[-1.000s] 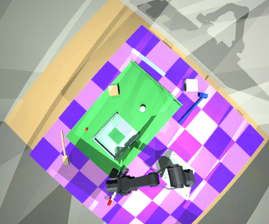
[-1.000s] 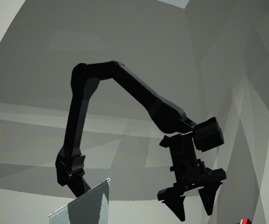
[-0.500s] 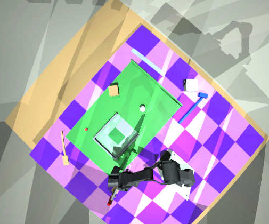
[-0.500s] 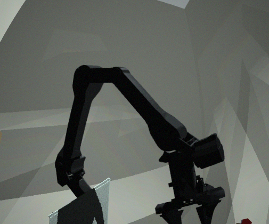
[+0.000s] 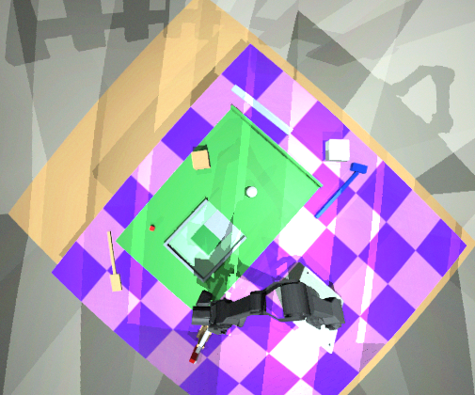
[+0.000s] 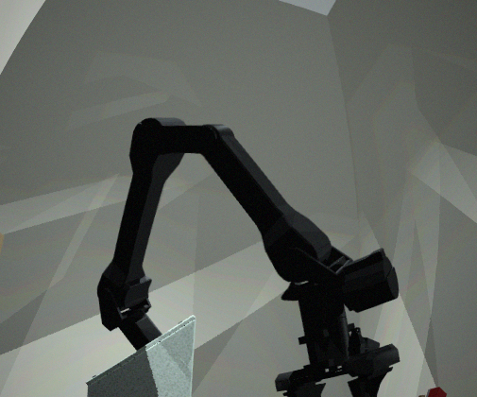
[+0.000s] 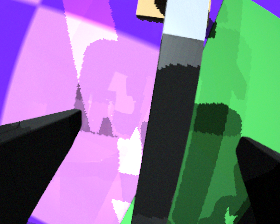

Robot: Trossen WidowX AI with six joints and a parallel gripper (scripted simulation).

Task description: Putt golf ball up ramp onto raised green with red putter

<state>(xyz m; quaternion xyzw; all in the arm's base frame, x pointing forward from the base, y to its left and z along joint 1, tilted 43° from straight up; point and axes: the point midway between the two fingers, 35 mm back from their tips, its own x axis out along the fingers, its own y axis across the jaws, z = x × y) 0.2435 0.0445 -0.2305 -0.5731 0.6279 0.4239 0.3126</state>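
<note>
The red putter lies 110 mm to the left of my gripper tip, 20 mm behind it and 20 mm above it. Also, from my gripper tip: white golf ball 430 mm to the right, 150 mm ahead, 10 mm below; then red marker 400 mm ahead, 90 mm to the right, 20 mm below; then green mat 280 mm to the right, 220 mm ahead, 30 mm below.
</note>
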